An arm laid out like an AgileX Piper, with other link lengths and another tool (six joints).
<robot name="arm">
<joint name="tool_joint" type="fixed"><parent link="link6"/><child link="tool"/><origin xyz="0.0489 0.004 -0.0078" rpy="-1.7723 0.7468 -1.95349"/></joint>
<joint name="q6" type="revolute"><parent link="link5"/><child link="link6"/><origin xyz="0.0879 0 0.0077" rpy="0 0 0"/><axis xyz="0.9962 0 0.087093"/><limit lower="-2.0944" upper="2.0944"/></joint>
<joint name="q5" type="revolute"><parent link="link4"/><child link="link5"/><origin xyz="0 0 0" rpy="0 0 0"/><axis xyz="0 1 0"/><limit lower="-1.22" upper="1.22"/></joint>
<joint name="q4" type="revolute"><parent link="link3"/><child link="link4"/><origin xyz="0.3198 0 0.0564" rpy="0 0 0"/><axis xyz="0.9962 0 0.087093"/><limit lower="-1.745" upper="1.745"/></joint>
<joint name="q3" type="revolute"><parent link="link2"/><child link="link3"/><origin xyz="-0.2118 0 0.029" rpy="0 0 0"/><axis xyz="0 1 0"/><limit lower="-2.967" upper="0"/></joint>
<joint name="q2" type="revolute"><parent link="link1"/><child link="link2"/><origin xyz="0 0 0" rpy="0 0 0"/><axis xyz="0 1 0"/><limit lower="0" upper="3.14"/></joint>
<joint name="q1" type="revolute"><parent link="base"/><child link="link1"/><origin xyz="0 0 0.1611" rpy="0 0 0"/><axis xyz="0 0 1"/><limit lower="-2.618" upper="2.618"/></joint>
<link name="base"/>
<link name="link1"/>
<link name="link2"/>
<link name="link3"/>
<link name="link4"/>
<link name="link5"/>
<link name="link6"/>
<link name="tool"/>
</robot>
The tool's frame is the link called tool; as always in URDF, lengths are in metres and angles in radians.
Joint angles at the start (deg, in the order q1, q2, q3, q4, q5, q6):
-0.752, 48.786, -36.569, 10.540, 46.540, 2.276
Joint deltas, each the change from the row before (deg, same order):
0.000, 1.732, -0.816, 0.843, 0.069, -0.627
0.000, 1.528, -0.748, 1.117, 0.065, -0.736
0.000, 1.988, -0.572, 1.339, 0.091, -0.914
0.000, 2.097, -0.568, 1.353, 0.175, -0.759
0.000, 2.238, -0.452, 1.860, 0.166, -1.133
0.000, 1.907, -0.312, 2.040, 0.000, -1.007
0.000, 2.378, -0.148, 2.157, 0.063, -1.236
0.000, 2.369, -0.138, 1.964, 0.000, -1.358
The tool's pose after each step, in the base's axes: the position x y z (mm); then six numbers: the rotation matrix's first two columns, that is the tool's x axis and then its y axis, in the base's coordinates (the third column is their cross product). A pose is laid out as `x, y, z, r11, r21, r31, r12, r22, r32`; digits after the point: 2 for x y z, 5 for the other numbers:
281.64, 21.72, 210.07, -0.76636, -0.59519, -0.24173, -0.54116, 0.80090, -0.25632
284.60, 23.59, 208.02, -0.76482, -0.59816, -0.23929, -0.55045, 0.79971, -0.23973
287.45, 25.83, 202.48, -0.76466, -0.60197, -0.23008, -0.56331, 0.79776, -0.21509
290.10, 28.15, 196.21, -0.76643, -0.60370, -0.21941, -0.57442, 0.79703, -0.18650
292.45, 31.30, 188.66, -0.76665, -0.60672, -0.21009, -0.58751, 0.79488, -0.15164
294.51, 34.71, 182.14, -0.76795, -0.60580, -0.20798, -0.59540, 0.79488, -0.11686
295.90, 38.27, 172.15, -0.76995, -0.60662, -0.19795, -0.60514, 0.79257, -0.07510
297.04, 41.40, 162.08, -0.77037, -0.60953, -0.18710, -0.61442, 0.78808, -0.03755

